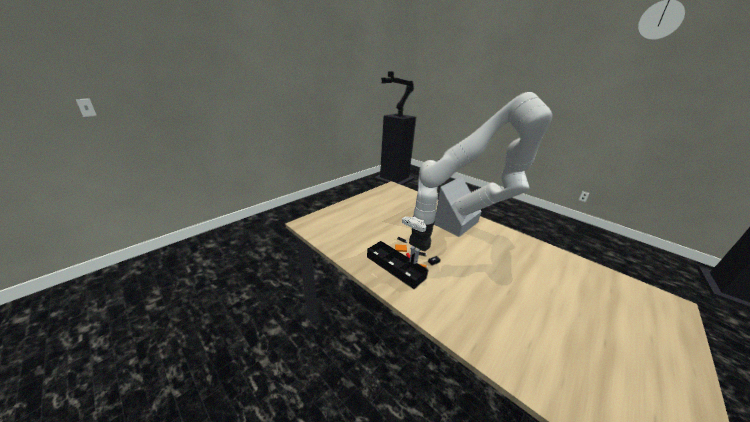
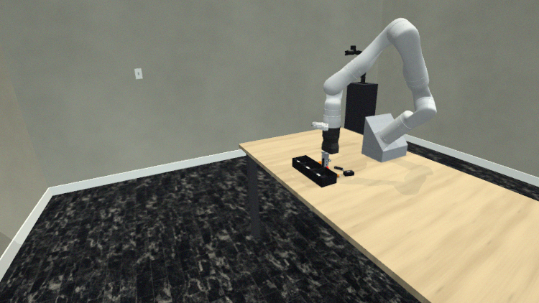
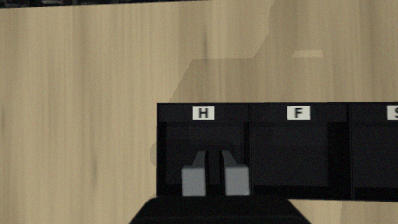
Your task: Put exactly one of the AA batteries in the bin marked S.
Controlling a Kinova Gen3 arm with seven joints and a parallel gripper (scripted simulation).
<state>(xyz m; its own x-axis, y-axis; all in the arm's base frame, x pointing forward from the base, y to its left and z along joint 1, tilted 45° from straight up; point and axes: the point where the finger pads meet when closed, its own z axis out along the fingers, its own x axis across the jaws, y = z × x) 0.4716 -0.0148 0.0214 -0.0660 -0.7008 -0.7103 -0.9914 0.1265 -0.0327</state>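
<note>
Right now the short dark stick is 14 cm behind my hand, 8 cm below it and 4 cm to the right of it. The rest, counted from my hand: red AA battery (8 cm below, 8 cm behind, 6 cm to the right); orange AA battery (8 cm below, 7 cm behind); black bin marked S (8 cm to the right, 7 cm below).
</note>
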